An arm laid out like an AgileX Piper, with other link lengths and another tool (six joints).
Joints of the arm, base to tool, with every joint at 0 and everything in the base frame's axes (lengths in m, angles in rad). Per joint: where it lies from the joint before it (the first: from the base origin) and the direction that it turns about. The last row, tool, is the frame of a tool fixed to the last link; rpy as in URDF.
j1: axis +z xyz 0 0 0.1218
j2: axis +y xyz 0 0 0
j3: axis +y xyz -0.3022 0 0.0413
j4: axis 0.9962 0 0.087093 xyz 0.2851 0 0.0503
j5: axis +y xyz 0 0 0
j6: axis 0.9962 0 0.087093 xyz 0.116 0 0.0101
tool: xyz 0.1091 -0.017 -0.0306 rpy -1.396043 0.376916 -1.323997
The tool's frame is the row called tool.
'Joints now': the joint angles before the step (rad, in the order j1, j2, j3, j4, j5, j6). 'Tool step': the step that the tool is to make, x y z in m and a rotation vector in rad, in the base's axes. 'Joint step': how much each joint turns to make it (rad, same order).
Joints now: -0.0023, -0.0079, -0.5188, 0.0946, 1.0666, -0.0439
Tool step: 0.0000, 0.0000, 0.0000, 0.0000, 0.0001, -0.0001
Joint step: -0.0002, 0.0001, 0.0000, 0.0001, 0.0001, -0.0001
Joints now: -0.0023, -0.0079, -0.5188, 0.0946, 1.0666, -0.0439
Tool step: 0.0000, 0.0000, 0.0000, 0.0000, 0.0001, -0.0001
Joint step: -0.0002, 0.0001, 0.0000, 0.0001, 0.0001, -0.0001
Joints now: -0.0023, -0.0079, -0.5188, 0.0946, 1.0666, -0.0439
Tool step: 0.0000, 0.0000, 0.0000, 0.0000, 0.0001, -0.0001
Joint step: -0.0002, 0.0001, 0.0000, 0.0001, 0.0001, -0.0001
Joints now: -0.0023, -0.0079, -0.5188, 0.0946, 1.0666, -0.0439
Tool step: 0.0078, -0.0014, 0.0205, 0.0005, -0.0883, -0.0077
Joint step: 0.0002, 0.0001, -0.0173, -0.0041, -0.0714, 0.0002
